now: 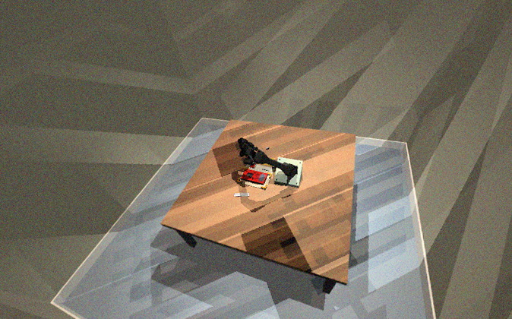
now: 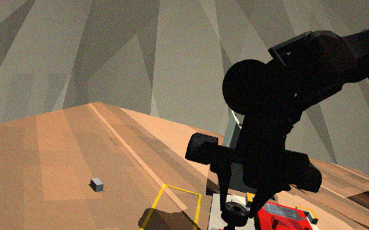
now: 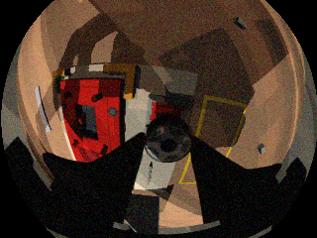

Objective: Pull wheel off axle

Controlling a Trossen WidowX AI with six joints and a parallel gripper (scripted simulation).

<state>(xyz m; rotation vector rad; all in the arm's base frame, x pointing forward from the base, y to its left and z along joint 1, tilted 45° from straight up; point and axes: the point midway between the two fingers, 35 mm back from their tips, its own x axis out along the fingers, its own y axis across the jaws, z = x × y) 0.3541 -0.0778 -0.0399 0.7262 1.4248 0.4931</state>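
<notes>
Right now my gripper tip is 20 mm above the upright axle. Round my gripper tip: grey cube: 80 mm behind, 230 mm to the right, 50 mm below; then grey strip: 20 mm ahead, 300 mm to the left, 60 mm below; then wheel: right at my gripper tip.
</notes>
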